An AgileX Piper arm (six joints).
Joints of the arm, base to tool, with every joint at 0 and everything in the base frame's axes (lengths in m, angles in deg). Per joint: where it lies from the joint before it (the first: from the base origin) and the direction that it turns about. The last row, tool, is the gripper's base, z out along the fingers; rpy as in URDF.
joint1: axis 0 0 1 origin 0.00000 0.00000 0.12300
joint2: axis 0 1 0 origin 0.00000 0.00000 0.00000
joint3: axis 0 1 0 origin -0.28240 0.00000 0.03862
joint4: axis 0.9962 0 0.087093 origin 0.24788 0.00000 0.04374
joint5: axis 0 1 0 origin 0.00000 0.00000 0.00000
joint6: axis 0.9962 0 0.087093 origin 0.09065 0.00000 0.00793
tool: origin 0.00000 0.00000 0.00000 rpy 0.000 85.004 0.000
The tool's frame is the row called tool.
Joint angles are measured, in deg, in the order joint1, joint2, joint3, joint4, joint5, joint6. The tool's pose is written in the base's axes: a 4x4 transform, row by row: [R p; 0 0 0 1], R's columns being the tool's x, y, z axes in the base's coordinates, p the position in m. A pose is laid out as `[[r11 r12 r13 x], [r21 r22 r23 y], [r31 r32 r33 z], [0 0 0 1]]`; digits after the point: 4 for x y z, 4 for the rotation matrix.
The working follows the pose.
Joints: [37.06 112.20 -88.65 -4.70 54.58 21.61]
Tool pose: [[-0.9118 -0.3072 0.2725 0.3338], [-0.2840 0.9510 0.1221 0.2444], [-0.2966 0.0340 -0.9544 0.2241], [0 0 0 1]]
Where each joint sits with the arm in this pose, in the base's axes (m; each line is computed from the numbers above, not from the rounded line before):
joint1: 0.0000 0.0000 0.1230
joint2: 0.0000 0.0000 0.1230
joint3: 0.1137 0.0859 0.3699
joint4: 0.3090 0.2333 0.3109
joint5: 0.3090 0.2333 0.3109
joint6: 0.3338 0.2444 0.2241
the tool: 0.3338 0.2444 0.2241

